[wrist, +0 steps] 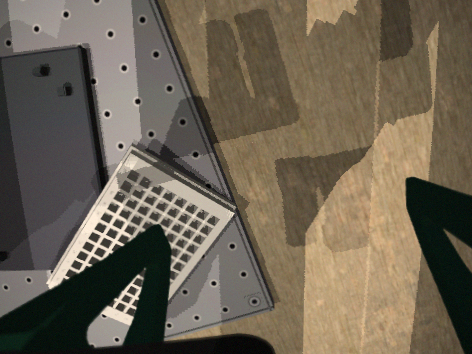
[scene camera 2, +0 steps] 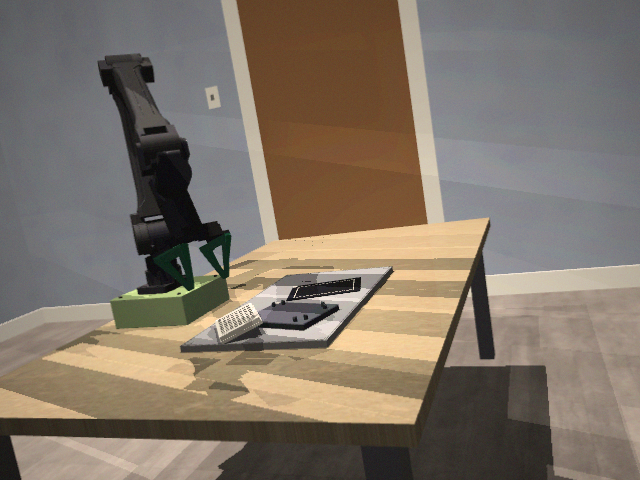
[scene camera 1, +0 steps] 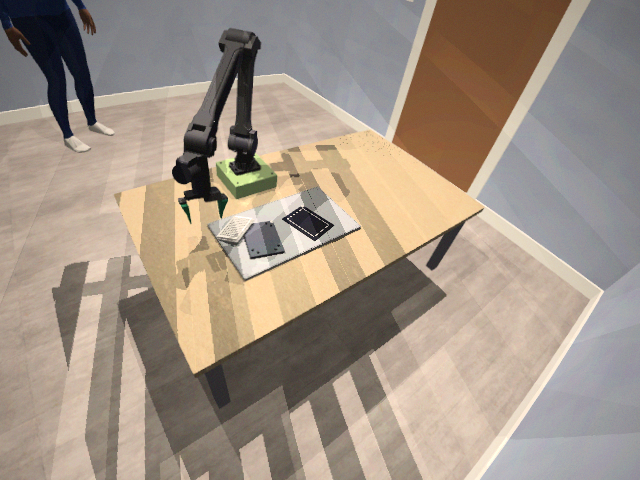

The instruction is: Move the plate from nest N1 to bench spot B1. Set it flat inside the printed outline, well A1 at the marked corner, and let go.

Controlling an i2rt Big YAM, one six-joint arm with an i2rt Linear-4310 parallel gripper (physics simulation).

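Places are measured from the arm's base along level axes (x ahead, y left, z up), in millimetres.
Pixels of known places: gripper, fingertip midpoint: (wrist: pixel 280 215) (scene camera 2: pixel 209 283) (scene camera 1: pixel 206 220); arm's base, link origin: (scene camera 2: pixel 166 287) (scene camera 1: pixel 244 167).
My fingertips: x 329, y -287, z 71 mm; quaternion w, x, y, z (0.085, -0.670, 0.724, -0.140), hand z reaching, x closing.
Ahead of a thing's pixels: the offset from my fingertips to its middle. "spot": to the spot under its first point. Level surfaces: height alone.
The white well plate {31 mm back, 110 mm left, 108 mm down} (scene camera 1: pixel 235 228) (scene camera 2: pixel 238 322) (wrist: pixel 190 210) lies askew and tilted at the left end of the grey board, appearing to lean on the edge of nest N1. The nest {49 mm ahead, 178 mm left, 115 mm down} (scene camera 1: pixel 264 240) (scene camera 2: pixel 297 316) (wrist: pixel 50 165) is a dark block with small pegs. The B1 outline {spot: 62 mm ahead, 337 mm left, 124 mm down} (scene camera 1: pixel 300 228) (scene camera 2: pixel 325 294) is a black printed rectangle with a white dashed line, on the other side of the nest. My gripper (scene camera 1: pixel 206 220) (scene camera 2: pixel 208 282) (wrist: pixel 280 215) is open and empty, above the board's left end. In the wrist view one finger hides part of the plate; well A1 cannot be made out.
The perforated grey board {20 mm ahead, 302 mm left, 132 mm down} (scene camera 1: pixel 253 267) (scene camera 2: pixel 310 343) (wrist: pixel 124 90) lies on the wooden table {139 mm down} (scene camera 1: pixel 403 196) (scene camera 2: pixel 330 408) (wrist: pixel 340 125). The arm stands on a green base block (scene camera 1: pixel 253 184) (scene camera 2: pixel 149 312) behind the board. A person (scene camera 1: pixel 64 62) stands beyond the table.
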